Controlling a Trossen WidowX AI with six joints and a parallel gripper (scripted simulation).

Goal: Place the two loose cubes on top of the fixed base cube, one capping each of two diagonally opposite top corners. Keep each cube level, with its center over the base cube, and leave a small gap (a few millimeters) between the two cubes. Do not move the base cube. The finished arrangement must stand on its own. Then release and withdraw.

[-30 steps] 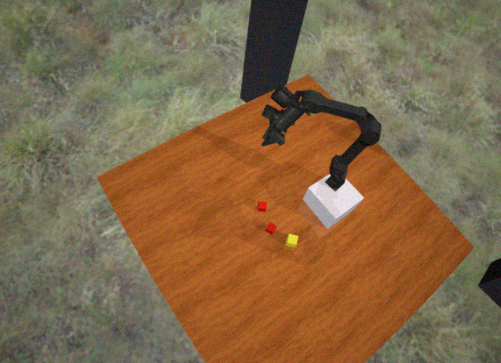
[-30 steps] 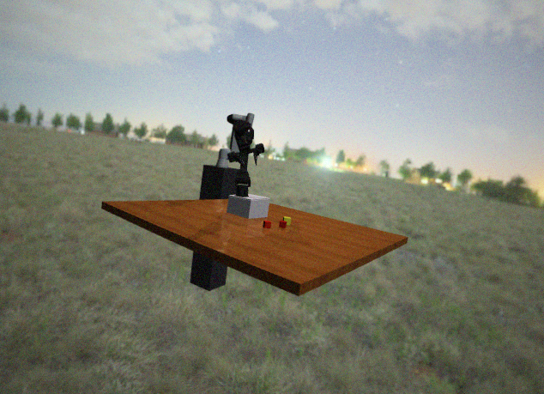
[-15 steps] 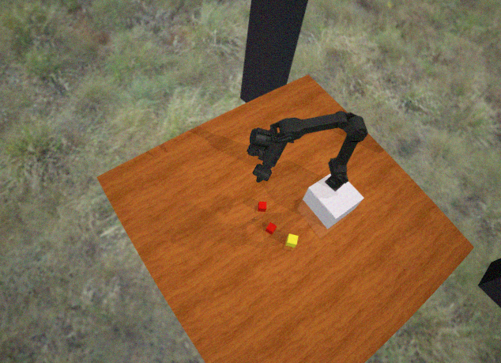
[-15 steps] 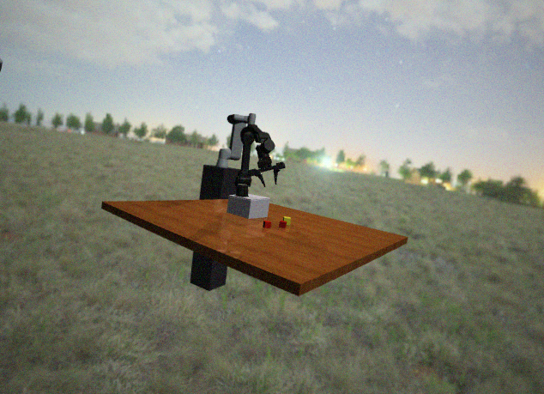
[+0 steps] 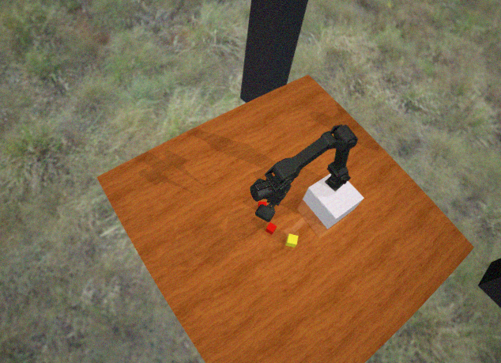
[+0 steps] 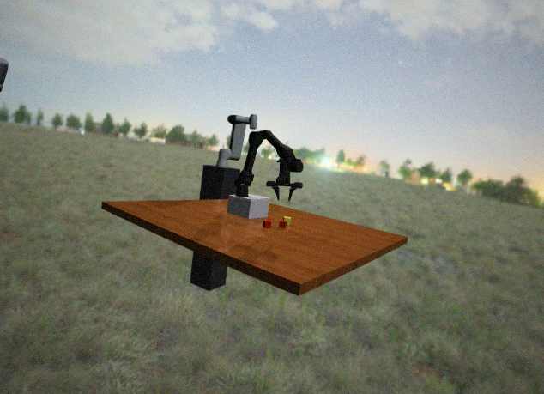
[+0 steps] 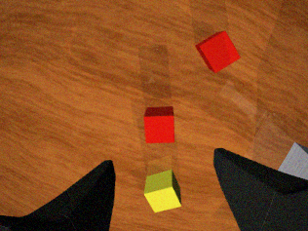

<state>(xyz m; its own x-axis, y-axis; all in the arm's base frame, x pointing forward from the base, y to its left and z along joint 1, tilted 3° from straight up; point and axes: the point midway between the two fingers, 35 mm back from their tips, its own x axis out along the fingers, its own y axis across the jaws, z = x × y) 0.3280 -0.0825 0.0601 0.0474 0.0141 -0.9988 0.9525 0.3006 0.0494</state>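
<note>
My gripper tip is now 13 cm above the red cube and 3 cm to the right of it. Round my gripper tip: yellow cube (13 cm to the left, 13 cm below, 3 cm behind).
</note>
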